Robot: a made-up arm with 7 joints.
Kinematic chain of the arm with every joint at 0, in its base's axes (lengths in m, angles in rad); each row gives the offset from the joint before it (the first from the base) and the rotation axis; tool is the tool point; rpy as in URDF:
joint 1: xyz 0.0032 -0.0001 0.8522 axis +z
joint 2: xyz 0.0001 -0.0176 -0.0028 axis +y
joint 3: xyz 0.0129 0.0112 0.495 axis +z
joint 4: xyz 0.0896 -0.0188 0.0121 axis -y
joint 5: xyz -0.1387 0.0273 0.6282 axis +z
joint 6: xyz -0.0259 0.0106 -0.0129 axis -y
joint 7: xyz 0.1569 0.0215 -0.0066 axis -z
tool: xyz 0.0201 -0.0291 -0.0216 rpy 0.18 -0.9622 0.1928
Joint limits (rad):
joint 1: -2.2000..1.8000
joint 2: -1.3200..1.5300
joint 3: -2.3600..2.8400
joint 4: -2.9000..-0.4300
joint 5: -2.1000..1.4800
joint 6: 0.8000..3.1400
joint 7: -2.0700..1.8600
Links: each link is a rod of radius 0.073 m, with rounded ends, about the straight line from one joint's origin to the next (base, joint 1, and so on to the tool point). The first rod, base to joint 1, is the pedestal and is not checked.
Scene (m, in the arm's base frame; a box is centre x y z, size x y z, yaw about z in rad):
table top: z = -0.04
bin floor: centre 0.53 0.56 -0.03 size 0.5 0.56 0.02 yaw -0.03
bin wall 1: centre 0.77 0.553 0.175 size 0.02 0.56 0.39 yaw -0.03
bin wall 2: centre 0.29 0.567 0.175 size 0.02 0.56 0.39 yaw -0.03
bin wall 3: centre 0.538 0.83 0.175 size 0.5 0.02 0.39 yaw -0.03
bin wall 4: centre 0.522 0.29 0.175 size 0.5 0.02 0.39 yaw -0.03
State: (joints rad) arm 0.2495 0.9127 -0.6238 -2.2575 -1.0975 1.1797 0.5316
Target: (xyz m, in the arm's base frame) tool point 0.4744 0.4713 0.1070
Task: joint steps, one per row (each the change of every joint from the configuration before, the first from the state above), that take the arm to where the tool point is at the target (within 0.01 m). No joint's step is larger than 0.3 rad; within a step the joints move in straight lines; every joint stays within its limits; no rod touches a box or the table.
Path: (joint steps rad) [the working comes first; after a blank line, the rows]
Joints at the target: 0.7695 1.3230 0.0371 -1.7936 -1.1124 1.4285 0.4800
Straight joint move there: touches bin wall 4.

1: 0.1801 -0.1443 0.2323 -0.0280 0.0178 -0.0071 0.0073
2: 0.1802 -0.1443 0.2324 -0.0279 0.0179 -0.0072 0.0073
3: 0.1801 -0.1443 0.2323 -0.0280 0.0178 -0.0071 0.0074
4: -0.0068 0.2811 -0.0120 0.1826 -0.0228 0.0900 -0.0245
5: -0.0068 0.2810 -0.0121 0.1826 -0.0228 0.0901 -0.0246
6: -0.0068 0.2811 -0.0120 0.1826 -0.0228 0.0901 -0.0245

